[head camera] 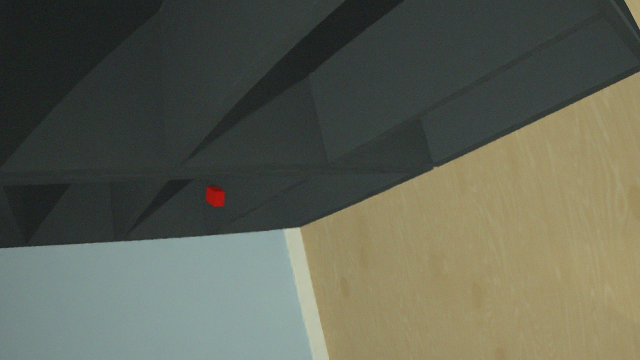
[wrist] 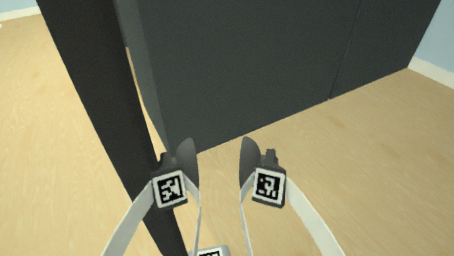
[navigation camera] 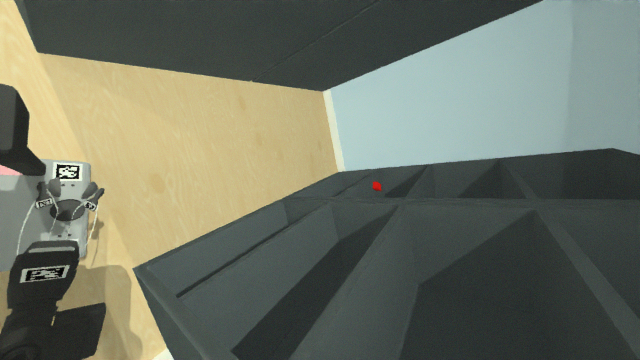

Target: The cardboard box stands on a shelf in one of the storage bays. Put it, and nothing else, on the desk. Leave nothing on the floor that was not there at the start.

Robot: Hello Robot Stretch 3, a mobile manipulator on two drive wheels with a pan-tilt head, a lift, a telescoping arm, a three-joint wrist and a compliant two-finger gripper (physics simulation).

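Seen in the pictures: gripper, between the fingertips: [navigation camera: 76,180]; robot's base, origin of its link: [navigation camera: 67,208].
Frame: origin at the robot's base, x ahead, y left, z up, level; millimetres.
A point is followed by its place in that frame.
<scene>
No brown cardboard box and no desk can be made out in these views. A small red block [head camera: 215,196] {x 1700, y 88, z 575 mm} [navigation camera: 377,186] {x 1703, y 87, z 578 mm} sits in a far compartment of the dark shelf unit [head camera: 150,173] [navigation camera: 162,300]; it is too small to tell what it is. My gripper [navigation camera: 73,189] {x 15, y 82, z 581 mm} [wrist: 218,155] {x 15, y 82, z 581 mm} is open, with bare space between its fingertips. In the navigation camera view it hangs over the robot's own grey base, at the left, well away from the red block and to the side of the shelf unit's near end.
A second tall dark unit [navigation camera: 200,40] {x 331, y 717, z 343 mm} [wrist: 250,65] stands across the wooden floor [head camera: 450,260] {x 998, y 331, z 0 mm} [navigation camera: 200,150] {x 464, y 301, z 0 mm}, its flat side beyond my fingertips in the wrist view. A pale blue wall [head camera: 150,295] {x 1890, y 520, z 855 mm} [navigation camera: 450,100] {x 1817, y 750, z 1146 mm} closes the far end. A black bar [wrist: 95,95] runs diagonally left of the fingers.
</scene>
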